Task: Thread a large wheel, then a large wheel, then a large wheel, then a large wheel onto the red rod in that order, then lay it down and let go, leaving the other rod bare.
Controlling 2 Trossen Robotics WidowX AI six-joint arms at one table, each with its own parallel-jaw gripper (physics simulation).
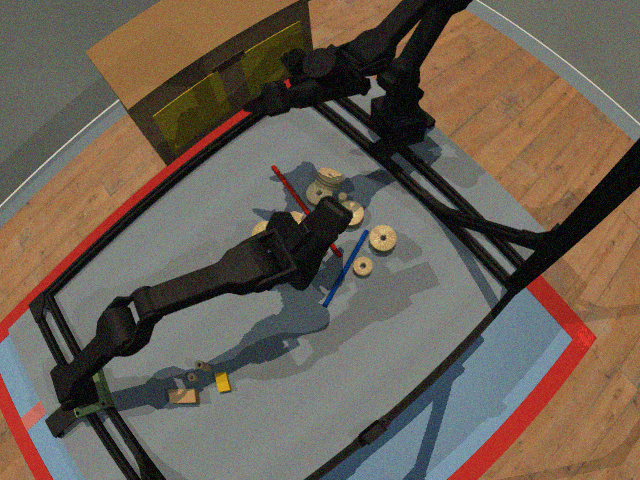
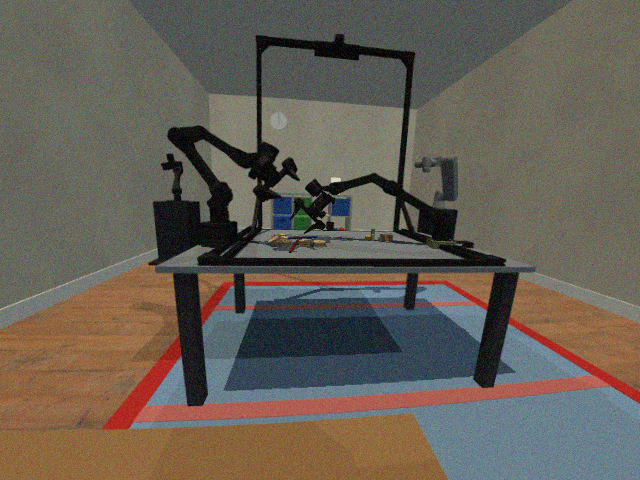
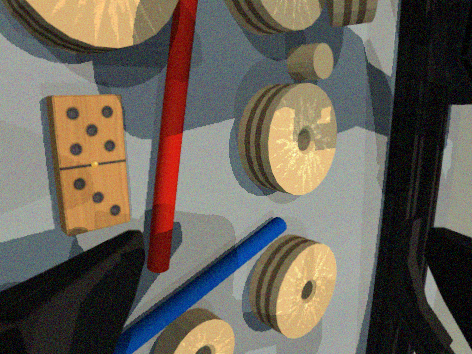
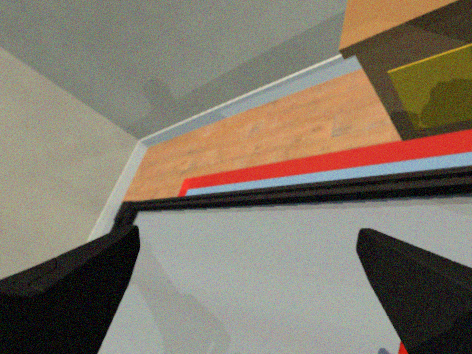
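Seen in the pictures: left gripper, fingertip midpoint: [image 2: 296,227] [image 3: 284,243]; right gripper, fingertip midpoint: [image 1: 255,106] [image 2: 290,188] [image 4: 250,237]; left arm's base, link origin: [image 1: 85,391] [image 2: 441,239]; right arm's base, link origin: [image 1: 399,108] [image 2: 219,222].
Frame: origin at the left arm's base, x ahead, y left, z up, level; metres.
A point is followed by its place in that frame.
The blue rod [image 1: 345,269] @[x 0.658, y 0.036, z -0.025 m] [image 3: 206,284] @[x 0.687, y 0.061, z -0.025 m] lies bare beside it. Large wooden wheels [image 1: 383,237] [image 3: 298,140] lie loose around the rods, another one [image 3: 301,288] @[x 0.748, y 0.062, z -0.013 m] by the blue rod's end. My left gripper [image 1: 332,214] [image 2: 313,216] [image 3: 284,243] @[x 0.662, y 0.096, z 0.032 m] hangs open and empty just above the rods and wheels. My right gripper [image 1: 258,102] @[x 0.616, y 0.337, z 0.199 m] [image 2: 280,178] [image 4: 250,237] @[x 0.616, y 0.337, z 0.199 m] is open and empty, high over the table's far corner.
A domino [image 3: 92,161] @[x 0.621, y 0.106, z -0.026 m] and a short wooden peg [image 3: 310,61] @[x 0.714, y 0.181, z -0.018 m] lie among the wheels, with a small wheel [image 1: 363,266] @[x 0.698, y 0.025, z -0.028 m] near the blue rod. A yellow block [image 1: 222,382] @[x 0.331, y -0.083, z -0.019 m] and a wooden block [image 1: 183,395] @[x 0.241, y -0.083, z -0.004 m] lie near the left arm's base. A black frame rail [image 1: 413,186] @[x 0.876, y 0.139, z -0.014 m] borders the table.
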